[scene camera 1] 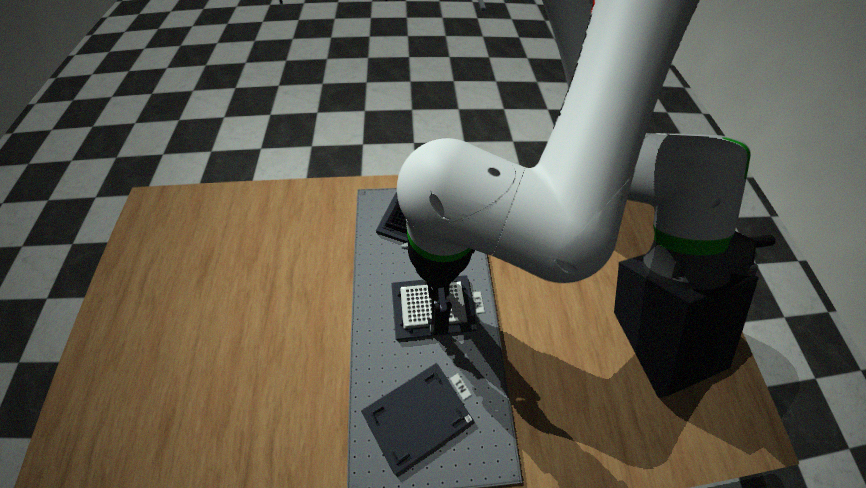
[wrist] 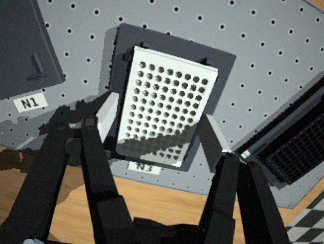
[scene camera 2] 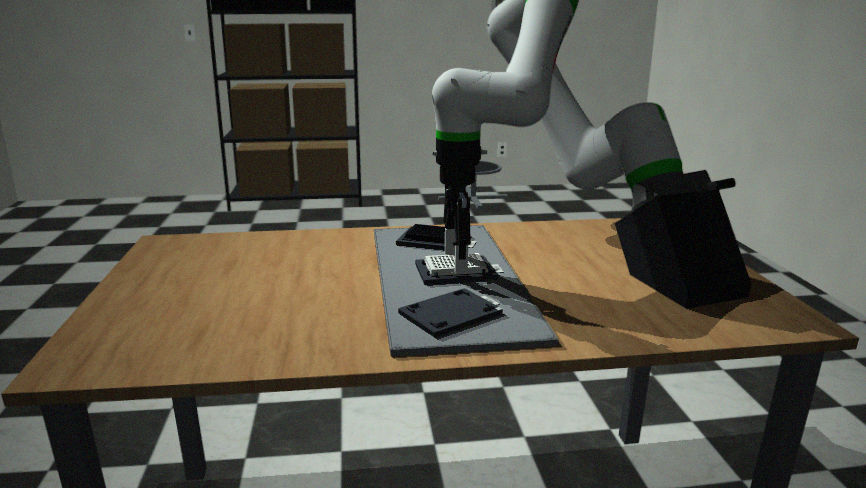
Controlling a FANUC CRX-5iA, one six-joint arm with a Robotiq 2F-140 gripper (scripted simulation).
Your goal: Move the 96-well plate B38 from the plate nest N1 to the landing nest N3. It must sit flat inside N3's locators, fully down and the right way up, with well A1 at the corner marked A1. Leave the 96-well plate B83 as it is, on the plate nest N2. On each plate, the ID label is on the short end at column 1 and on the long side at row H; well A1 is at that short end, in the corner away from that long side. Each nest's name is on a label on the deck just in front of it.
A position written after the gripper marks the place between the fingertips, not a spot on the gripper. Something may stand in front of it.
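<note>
You'd find the gripper (scene camera 2: 455, 263), (scene camera 1: 433, 304), (wrist: 160, 114) in these views. There's a white 96-well plate B38 (wrist: 189, 83), and there's also a landing nest N3 (scene camera 1: 401, 333), (wrist: 129, 36), (scene camera 2: 427, 279).
</note>
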